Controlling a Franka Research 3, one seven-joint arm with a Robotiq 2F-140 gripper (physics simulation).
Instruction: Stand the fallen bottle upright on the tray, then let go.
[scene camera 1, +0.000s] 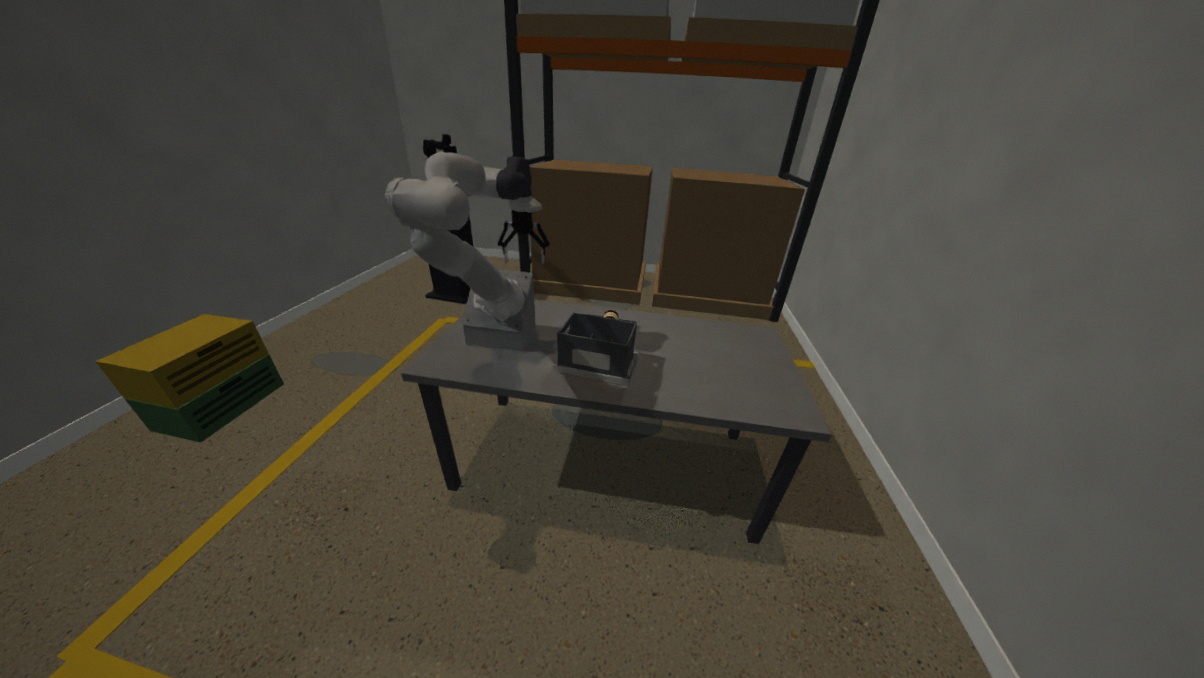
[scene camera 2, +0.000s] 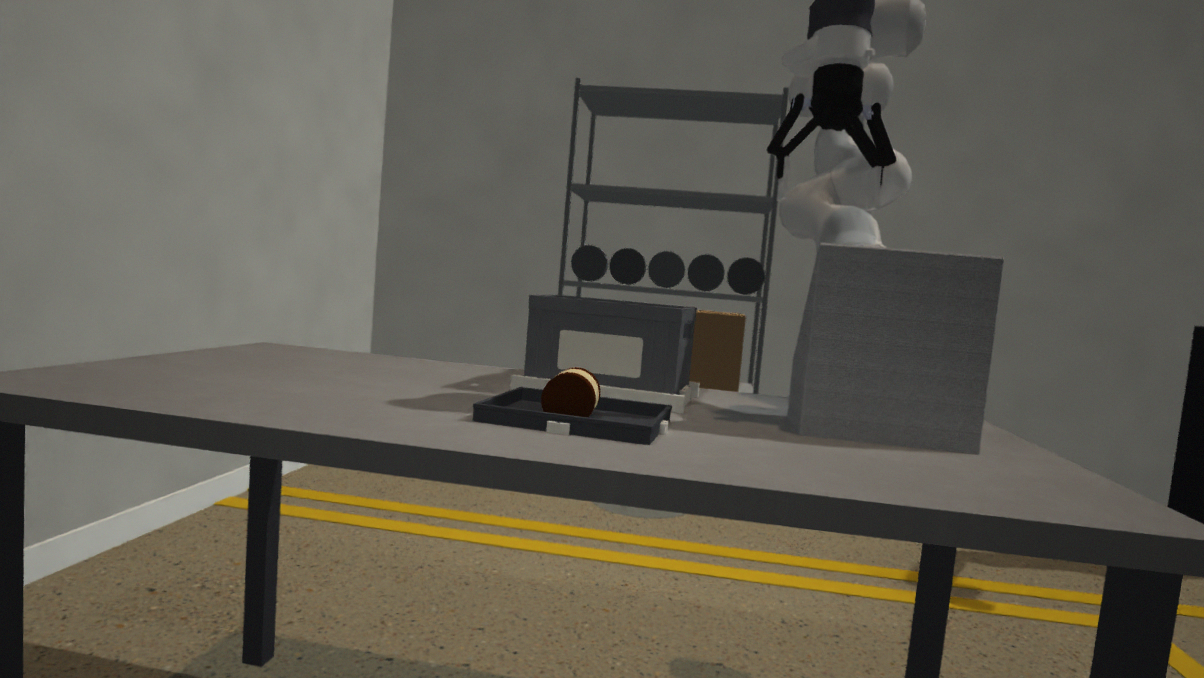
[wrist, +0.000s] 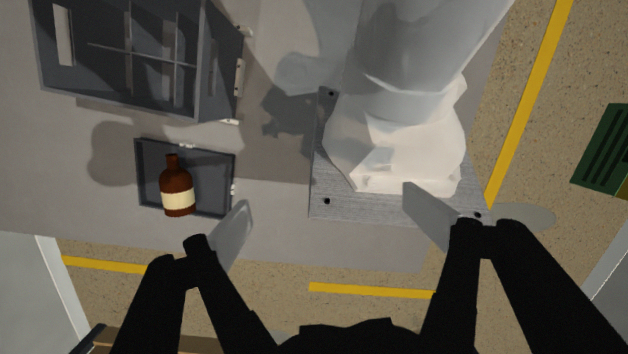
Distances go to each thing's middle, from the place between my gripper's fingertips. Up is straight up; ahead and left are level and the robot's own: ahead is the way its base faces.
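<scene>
The pale rail (scene camera 2: 677, 401) is here, and my hand is 35 cm above it, 35 cm short of it and 1 cm to the left of it. There's also a brown bottle (scene camera 2: 575, 391), and that one's well below my hand, a long way ahead of it and a good way to the left of it.
</scene>
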